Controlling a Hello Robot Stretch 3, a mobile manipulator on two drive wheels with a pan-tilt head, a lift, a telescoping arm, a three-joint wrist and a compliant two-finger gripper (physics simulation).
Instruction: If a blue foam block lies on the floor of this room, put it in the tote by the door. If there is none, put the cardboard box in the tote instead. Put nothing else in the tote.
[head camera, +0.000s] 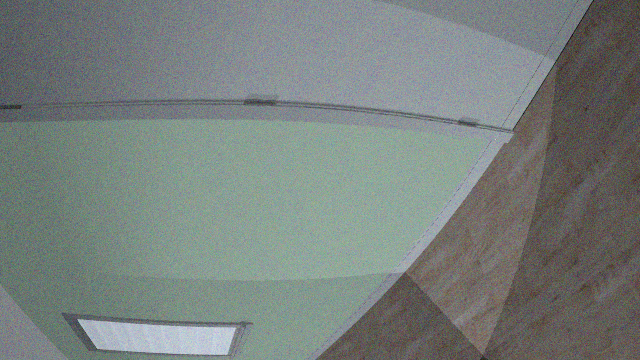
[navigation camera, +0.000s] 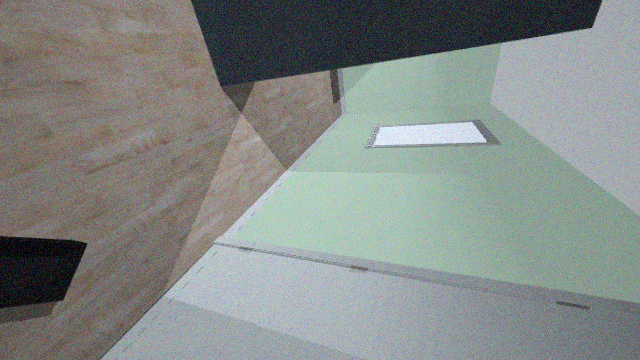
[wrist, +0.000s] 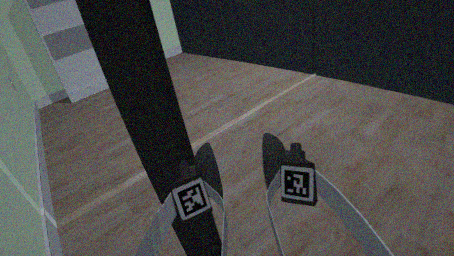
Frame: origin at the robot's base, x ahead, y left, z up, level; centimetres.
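Seen in the pictures: gripper, fingertip midpoint: (wrist: 239, 157).
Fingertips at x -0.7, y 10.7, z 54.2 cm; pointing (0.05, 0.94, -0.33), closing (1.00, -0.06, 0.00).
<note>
A point is followed by its place in that frame.
My gripper (wrist: 239, 157) @[x -0.7, y 10.7, z 54.2 cm] is open and empty in the wrist view, its two dark fingertips apart, with floor showing between them. A blue foam block, a cardboard box and a tote do not show in the head, navigation or wrist views.
A large dark piece of furniture (navigation camera: 375, 30) (wrist: 310, 40) stands on the wood floor (head camera: 590, 200) @[x 84.9, y -1.6, z 0.0 cm] (navigation camera: 125, 150) @[x 68.7, y 21.2, z 0.0 cm] (wrist: 350, 130) @[x 54.7, y 81.5, z 0.1 cm]. A grey-white door-like panel (head camera: 250, 55) @[x 113.2, y -41.6, z 108.7 cm] (navigation camera: 300, 295) @[x 108.8, y -44.7, z 77.2 cm] adjoins the green wall (head camera: 275, 200) @[x 167.4, y -6.9, z 86.4 cm] (navigation camera: 380, 215) @[x 168.7, y -6.1, z 108.1 cm]. A white shelf unit (wrist: 82, 80) @[x -136.8, y 236.9, z 10.7 cm] stands at the back left in the wrist view.
</note>
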